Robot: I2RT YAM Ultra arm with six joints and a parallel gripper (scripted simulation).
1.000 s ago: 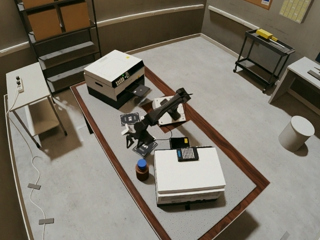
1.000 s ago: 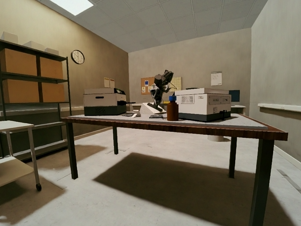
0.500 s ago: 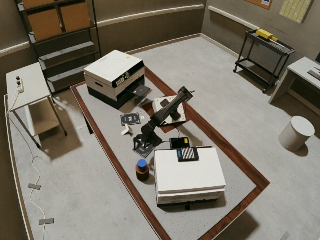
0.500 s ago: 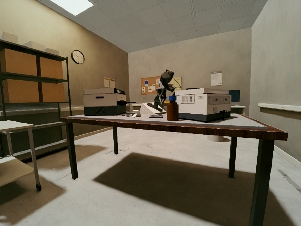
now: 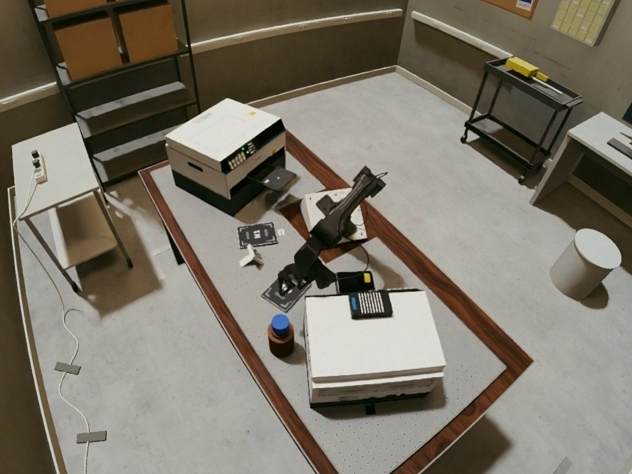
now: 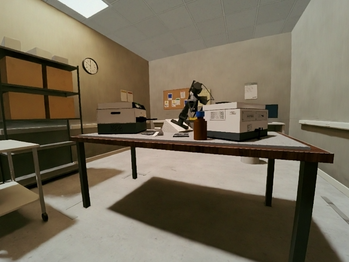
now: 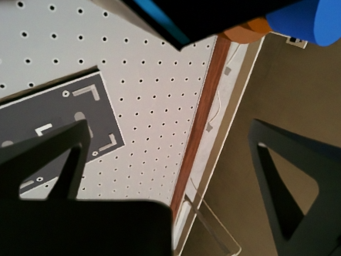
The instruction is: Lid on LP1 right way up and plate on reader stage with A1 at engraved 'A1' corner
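Now: the well plate 230 mm behind my hand, 90 mm to the left of it and 80 mm below it. Round my hand: label 170 mm below, 160 mm behind, 120 mm to the right.
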